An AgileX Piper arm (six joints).
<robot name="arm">
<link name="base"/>
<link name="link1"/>
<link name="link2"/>
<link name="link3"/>
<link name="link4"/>
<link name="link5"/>
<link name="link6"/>
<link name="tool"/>
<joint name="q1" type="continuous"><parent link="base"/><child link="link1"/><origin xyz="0.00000 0.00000 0.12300"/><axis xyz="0 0 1"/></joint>
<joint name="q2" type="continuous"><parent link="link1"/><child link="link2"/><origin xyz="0.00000 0.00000 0.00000"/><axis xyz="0 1 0"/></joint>
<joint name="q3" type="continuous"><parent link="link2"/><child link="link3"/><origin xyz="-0.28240 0.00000 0.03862"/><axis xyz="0 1 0"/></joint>
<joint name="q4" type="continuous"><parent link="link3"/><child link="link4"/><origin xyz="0.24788 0.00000 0.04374"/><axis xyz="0.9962 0 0.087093"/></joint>
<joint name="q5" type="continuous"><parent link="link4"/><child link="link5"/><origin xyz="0.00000 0.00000 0.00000"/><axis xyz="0 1 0"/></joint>
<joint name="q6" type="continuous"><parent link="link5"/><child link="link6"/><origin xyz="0.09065 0.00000 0.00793"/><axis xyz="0.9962 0 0.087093"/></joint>
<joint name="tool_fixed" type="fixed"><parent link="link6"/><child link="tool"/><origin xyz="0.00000 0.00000 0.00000" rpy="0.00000 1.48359 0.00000"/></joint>
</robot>
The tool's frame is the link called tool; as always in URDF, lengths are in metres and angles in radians. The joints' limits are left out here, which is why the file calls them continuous.
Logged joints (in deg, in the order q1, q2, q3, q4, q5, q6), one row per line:
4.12 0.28 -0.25 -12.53 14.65 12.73
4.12 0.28 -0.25 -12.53 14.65 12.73
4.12 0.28 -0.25 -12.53 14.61 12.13
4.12 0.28 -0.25 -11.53 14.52 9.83
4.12 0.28 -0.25 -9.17 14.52 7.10
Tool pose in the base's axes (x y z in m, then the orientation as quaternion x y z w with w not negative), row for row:
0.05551 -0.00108 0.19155 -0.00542 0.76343 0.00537 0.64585
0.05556 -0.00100 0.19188 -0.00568 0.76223 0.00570 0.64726
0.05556 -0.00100 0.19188 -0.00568 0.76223 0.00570 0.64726
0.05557 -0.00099 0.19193 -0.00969 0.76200 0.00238 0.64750
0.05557 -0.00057 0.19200 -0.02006 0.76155 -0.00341 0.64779
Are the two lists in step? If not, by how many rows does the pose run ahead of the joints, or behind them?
The pose runs 1 row behind the joints: the pose in row i belongs to the joints in row i - 1.
